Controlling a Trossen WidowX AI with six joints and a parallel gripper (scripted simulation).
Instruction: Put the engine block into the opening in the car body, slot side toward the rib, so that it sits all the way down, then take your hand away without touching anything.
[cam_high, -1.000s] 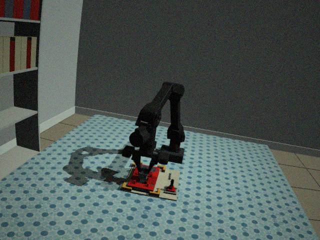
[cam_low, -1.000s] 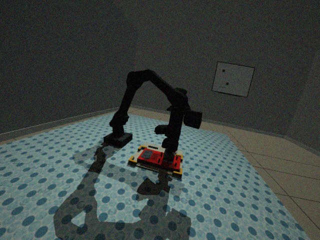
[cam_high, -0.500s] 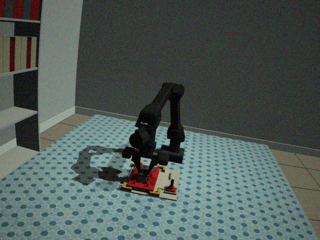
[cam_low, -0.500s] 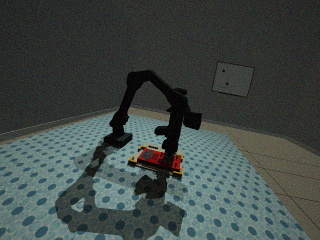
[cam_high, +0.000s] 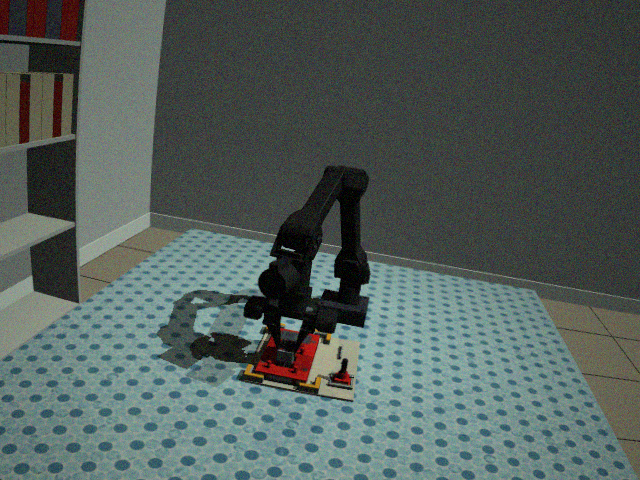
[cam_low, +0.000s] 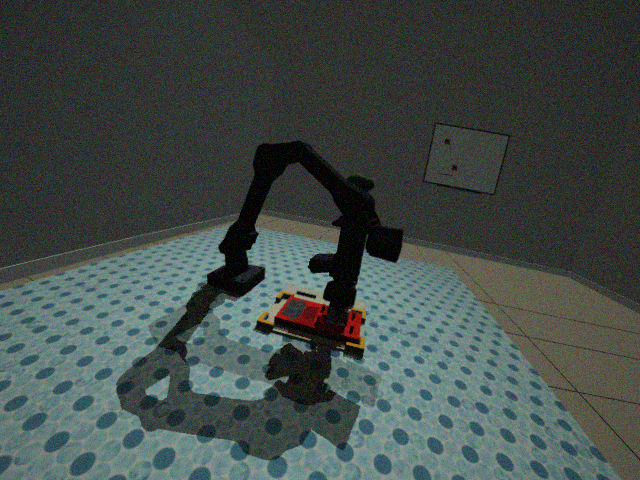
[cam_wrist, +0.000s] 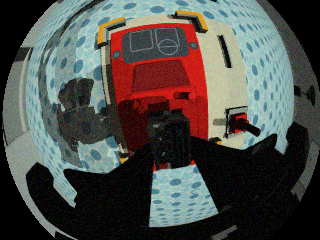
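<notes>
Now: the cream base plate 50 mm behind my gripper tip, 40 mm below it and 20 mm to the left of it. From my gripper tip the other things lie so: engine block (10 mm below); then dark upright post (120 mm to the left, 20 mm below).
</notes>
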